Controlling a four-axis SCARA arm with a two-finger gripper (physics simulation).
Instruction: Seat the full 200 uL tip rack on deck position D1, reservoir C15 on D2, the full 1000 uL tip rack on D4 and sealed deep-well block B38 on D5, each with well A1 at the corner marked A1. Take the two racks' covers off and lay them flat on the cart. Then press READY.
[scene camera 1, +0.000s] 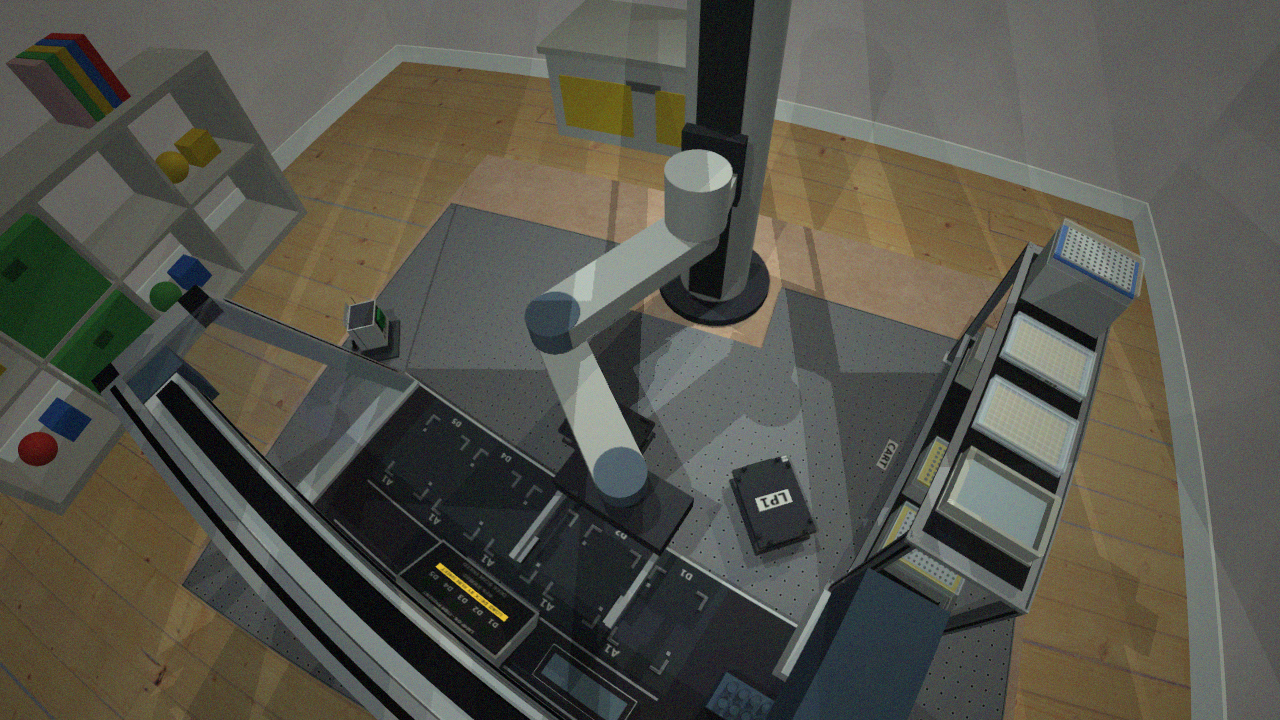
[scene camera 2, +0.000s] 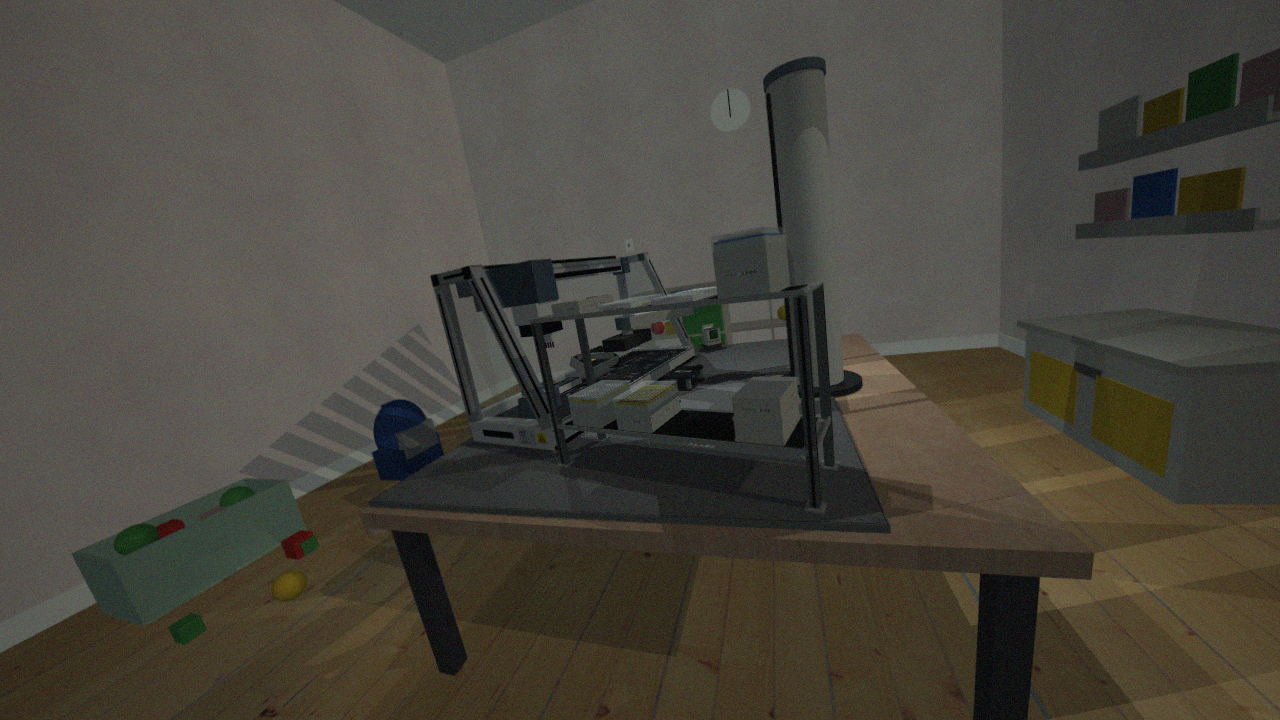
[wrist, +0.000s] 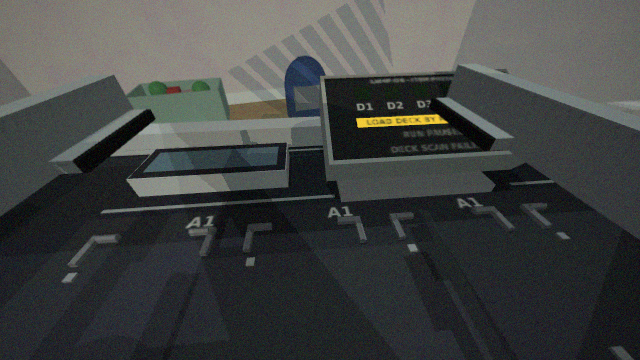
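Observation:
My gripper (wrist: 295, 92) (scene camera 1: 586, 559) is wide open and empty above the deck; bare corner brackets show ahead of it. Deck positions D1 (scene camera 1: 671, 613), D2 (scene camera 1: 595, 550), D4 (scene camera 1: 487, 483) and D5 (scene camera 1: 429, 456) hold no labware. On the cart (scene camera 2: 810, 402) stand a tall blue-rimmed tip rack (scene camera 1: 1099, 255) (scene camera 2: 750, 266), two pale well plates (scene camera 1: 1047, 355) (scene camera 1: 1026, 423) and an open reservoir (scene camera 1: 998, 505) on top. Yellow-topped racks (scene camera 2: 597, 407) (scene camera 2: 646, 407) and a tall grey box (scene camera 2: 767, 411) are on its lower shelf. Labels and covers are unclear.
A status panel (wrist: 390, 122) (scene camera 1: 469, 608) reads "RUN PAUSED". A low screen box (wrist: 212, 162) sits beside it. The black LP1 block (scene camera 1: 771, 503) lies between deck and cart. A blue-grey box (scene camera 1: 868, 644) and gantry rails bound the deck. A small device (scene camera 1: 366, 326) stands left.

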